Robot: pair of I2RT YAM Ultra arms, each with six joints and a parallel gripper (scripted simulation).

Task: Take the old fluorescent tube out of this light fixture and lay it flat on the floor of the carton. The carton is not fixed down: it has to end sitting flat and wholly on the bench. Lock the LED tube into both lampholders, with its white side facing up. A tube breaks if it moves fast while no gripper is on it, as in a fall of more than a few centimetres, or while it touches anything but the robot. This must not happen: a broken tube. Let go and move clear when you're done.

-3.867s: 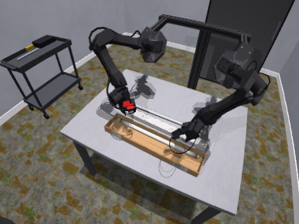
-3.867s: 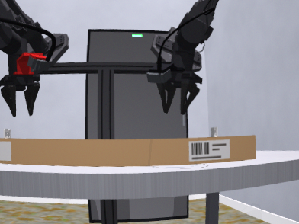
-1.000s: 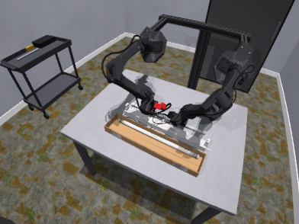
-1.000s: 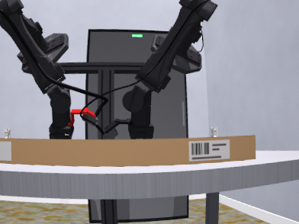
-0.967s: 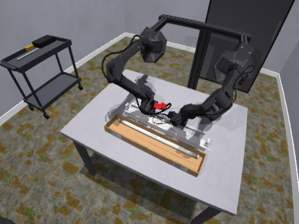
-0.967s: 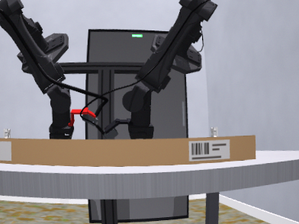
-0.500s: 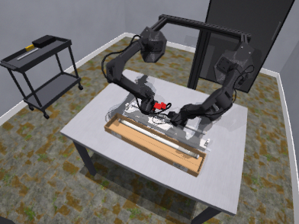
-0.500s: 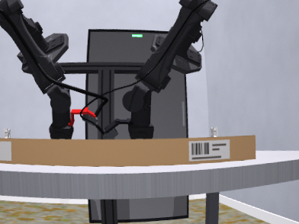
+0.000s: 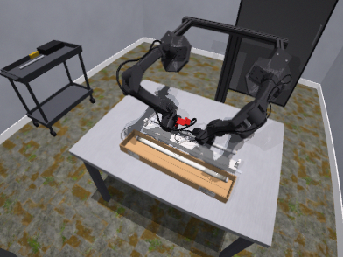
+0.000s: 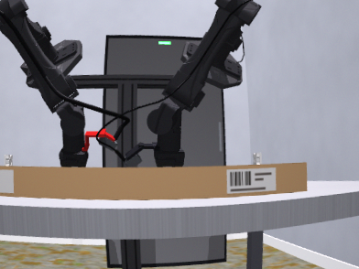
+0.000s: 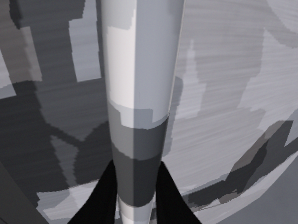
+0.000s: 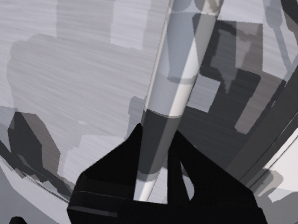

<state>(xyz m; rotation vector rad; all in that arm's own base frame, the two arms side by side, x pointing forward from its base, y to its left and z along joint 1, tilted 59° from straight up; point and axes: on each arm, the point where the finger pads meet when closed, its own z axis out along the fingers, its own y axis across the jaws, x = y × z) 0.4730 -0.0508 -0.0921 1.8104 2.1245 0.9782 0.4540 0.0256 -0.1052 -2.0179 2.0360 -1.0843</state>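
Now: left hand 120 mm to the left of the LED tube and 10 mm above it. Also, from my left hand: light fixture: 100 mm ahead, 100 mm to the right, 30 mm above; carton: 250 mm ahead, 110 mm to the right, 10 mm above; old fluorescent tube: 200 mm ahead, 110 mm to the right.
The LED tube lies 12 cm to the left of my right hand and 1 cm below it. The rest, counted from my right hand: light fixture (10 cm ahead, 14 cm to the left, 4 cm above); then carton (25 cm ahead, 13 cm to the left, 1 cm above); then old fluorescent tube (20 cm ahead, 13 cm to the left).
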